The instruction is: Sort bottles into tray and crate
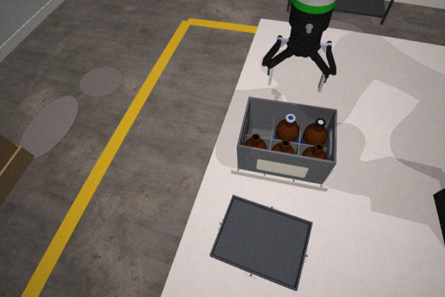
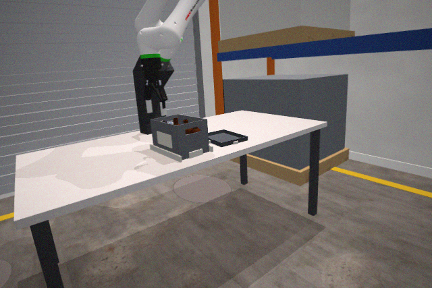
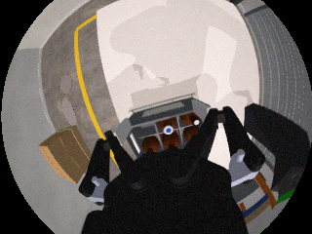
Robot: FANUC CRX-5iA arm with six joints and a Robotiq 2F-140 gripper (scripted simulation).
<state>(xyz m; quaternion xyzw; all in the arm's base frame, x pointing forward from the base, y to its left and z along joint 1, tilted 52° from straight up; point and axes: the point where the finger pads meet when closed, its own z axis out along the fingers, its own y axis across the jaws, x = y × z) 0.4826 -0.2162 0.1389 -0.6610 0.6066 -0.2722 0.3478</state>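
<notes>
My hand is 150 mm above the grey crate, 120 mm to the right of it and 20 mm past it. Also, from my hand: flat tray: 410 mm to the left, 220 mm below, 60 mm behind.
</notes>
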